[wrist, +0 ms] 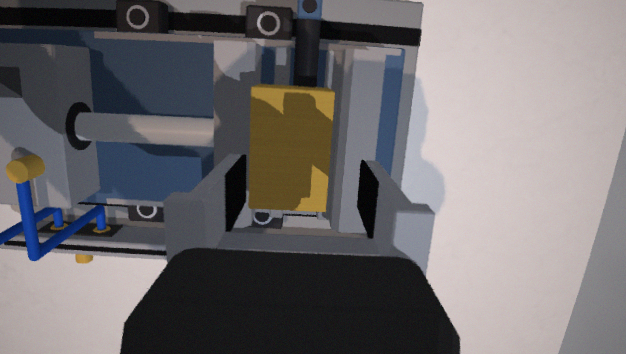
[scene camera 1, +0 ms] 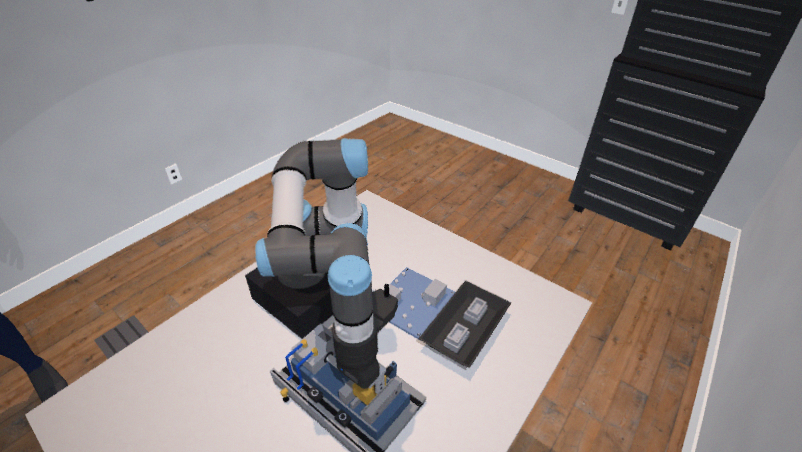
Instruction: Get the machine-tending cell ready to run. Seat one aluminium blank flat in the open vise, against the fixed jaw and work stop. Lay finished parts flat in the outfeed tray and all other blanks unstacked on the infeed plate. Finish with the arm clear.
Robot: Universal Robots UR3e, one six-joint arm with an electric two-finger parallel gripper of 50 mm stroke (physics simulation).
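Frame: origin at the arm's base, x ahead, y left, z up, level; metres.
Seen in the pictures: gripper, fingertip midpoint: (wrist: 302, 181) (scene camera 1: 368, 381).
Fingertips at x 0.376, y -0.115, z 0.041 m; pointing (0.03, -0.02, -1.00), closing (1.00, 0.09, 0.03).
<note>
Offsets run from my fingertips to a thing's top centre. "pt": to the spot under its first point.
My gripper (wrist: 302, 181) is open and empty, fingers down over the vise {0.071 m back, 0.000 m left, 0.034 m down} (scene camera 1: 331, 381) (wrist: 150, 75). In the wrist view its fingers appear on either side of the near end of a yellow block {0.007 m back, 0.008 m left, 0.017 m down} (scene camera 1: 365, 394) (wrist: 290, 150). The block lies between the moving jaw (wrist: 231, 115) and fixed jaw (wrist: 367, 140), its far end by the dark rod of the work stop {0.005 m back, 0.056 m left, 0.037 m down} (wrist: 306, 55). I cannot tell whether it touches either jaw. Two grey blanks, one {0.108 m back, 0.352 m left, 0.089 m down} (scene camera 1: 434, 292) in view and another {0.185 m back, 0.250 m left, 0.089 m down} (scene camera 1: 395, 292) partly hidden, stand apart on the blue infeed plate {0.145 m back, 0.302 m left, 0.125 m down} (scene camera 1: 409, 300). Two finished parts {pt 0.012 m ahead, 0.377 m left, 0.101 m down} (scene camera 1: 476, 309) {pt 0.026 m ahead, 0.272 m left, 0.100 m down} (scene camera 1: 456, 336) lie in the dark outfeed tray (scene camera 1: 437, 333).
Blue bent lines {pt 0.142 m back, 0.073 m right, 0.049 m down} (scene camera 1: 298, 373) (wrist: 31, 220) with yellow fittings rise at the vise's actuator end. Black clamps (wrist: 142, 17) (wrist: 269, 22) hold the vise base's far edge in the wrist view. The black robot base (scene camera 1: 286, 303) stands behind the vise. A dark cabinet (scene camera 1: 662, 129) stands at the wall.
</note>
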